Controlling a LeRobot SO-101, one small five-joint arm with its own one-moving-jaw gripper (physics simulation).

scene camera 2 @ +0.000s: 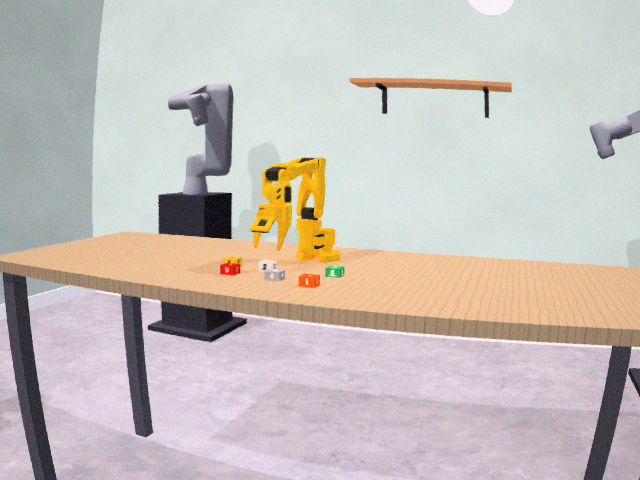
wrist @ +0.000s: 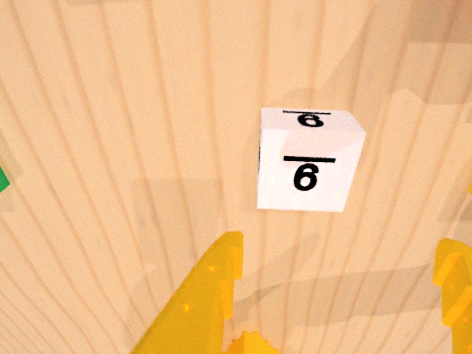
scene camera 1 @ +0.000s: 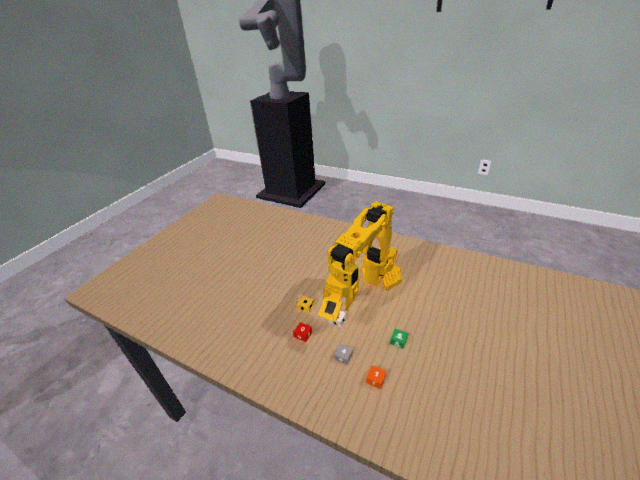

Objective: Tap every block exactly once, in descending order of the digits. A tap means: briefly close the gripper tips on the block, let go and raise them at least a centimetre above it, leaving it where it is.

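My gripper (scene camera 2: pixel 268 248) (wrist: pixel 340 236) is open and empty, raised above the white block (scene camera 1: pixel 339 318) (scene camera 2: pixel 267 265) (wrist: pixel 306 185). In the wrist view the block lies beyond the tips; its figure looks like a 6 with a bar above, an underlined 9 seen upside down. The red block (scene camera 1: pixel 302 332) (scene camera 2: pixel 230 269) shows 0, the grey block (scene camera 1: pixel 343 353) (scene camera 2: pixel 274 274) 4, the orange block (scene camera 1: pixel 376 377) (scene camera 2: pixel 309 280) 1. The digit on the green block (scene camera 1: pixel 399 338) (scene camera 2: pixel 334 271) is too small to read surely. The yellow block (scene camera 1: pixel 305 303) (scene camera 2: pixel 232 260) has an unreadable digit.
All the blocks rest on the wooden table (scene camera 1: pixel 491 361) (scene camera 2: pixel 465 289). The yellow and red blocks stand to the left of the white one in scene camera 1, grey and orange nearer the front edge, green to the right. A grey robot arm on a black pedestal (scene camera 1: pixel 283 149) (scene camera 2: pixel 194 217) stands behind the table.
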